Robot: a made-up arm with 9 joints. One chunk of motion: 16 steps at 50 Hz.
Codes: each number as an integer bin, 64 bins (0 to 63) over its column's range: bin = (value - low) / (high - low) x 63, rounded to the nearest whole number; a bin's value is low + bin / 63 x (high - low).
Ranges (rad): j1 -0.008..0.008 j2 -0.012..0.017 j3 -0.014..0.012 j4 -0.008..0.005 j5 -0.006..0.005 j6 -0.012..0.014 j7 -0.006..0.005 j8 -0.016..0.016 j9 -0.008..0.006
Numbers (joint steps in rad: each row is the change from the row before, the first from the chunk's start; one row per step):
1: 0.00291 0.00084 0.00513 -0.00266 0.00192 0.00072 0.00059 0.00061 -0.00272
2: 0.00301 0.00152 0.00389 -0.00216 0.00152 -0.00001 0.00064 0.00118 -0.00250
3: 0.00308 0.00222 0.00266 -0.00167 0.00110 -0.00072 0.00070 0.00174 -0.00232
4: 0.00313 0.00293 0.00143 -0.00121 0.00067 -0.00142 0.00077 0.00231 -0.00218
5: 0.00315 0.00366 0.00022 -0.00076 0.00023 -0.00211 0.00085 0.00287 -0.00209
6: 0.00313 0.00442 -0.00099 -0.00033 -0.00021 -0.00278 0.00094 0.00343 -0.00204
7: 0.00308 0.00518 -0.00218 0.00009 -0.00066 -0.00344 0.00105 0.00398 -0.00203
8: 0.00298 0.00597 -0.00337 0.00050 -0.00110 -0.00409 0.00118 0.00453 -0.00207
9: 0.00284 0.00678 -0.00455 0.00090 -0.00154 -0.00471 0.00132 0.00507 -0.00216
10: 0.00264 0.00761 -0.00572 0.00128 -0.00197 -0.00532 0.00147 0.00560 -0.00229
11: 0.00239 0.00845 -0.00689 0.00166 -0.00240 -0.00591 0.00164 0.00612 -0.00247
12: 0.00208 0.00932 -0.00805 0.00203 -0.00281 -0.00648 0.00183 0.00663 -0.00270
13: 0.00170 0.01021 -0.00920 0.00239 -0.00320 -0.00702 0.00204 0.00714 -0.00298
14: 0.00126 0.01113 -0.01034 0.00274 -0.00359 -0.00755 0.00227 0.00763 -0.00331
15: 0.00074 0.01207 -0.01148 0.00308 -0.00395 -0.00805 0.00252 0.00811 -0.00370
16: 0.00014 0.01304 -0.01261 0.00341 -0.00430 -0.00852 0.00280 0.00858 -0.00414
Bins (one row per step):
1: 43 28 46 26 45 31 38 33 24
2: 43 29 43 28 43 29 38 34 25
3: 44 31 40 31 41 27 38 35 26
4: 44 32 37 33 38 26 39 36 26
5: 44 34 34 35 36 24 39 37 27
6: 44 36 32 37 33 22 40 38 27
7: 44 37 29 39 31 21 40 39 27
8: 43 39 26 41 28 19 41 40 27
9: 43 41 23 43 26 18 42 41 26
10: 42 43 20 45 23 16 43 43 26
11: 41 44 17 47 21 15 44 44 25
12: 40 46 14 49 18 13 45 45 24
13: 38 48 12 50 16 12 46 46 23
14: 36 50 9 52 14 11 47 47 21
15: 34 52 6 54 12 10 49 47 19
16: 32 54 3 55 10 8 50 48 17

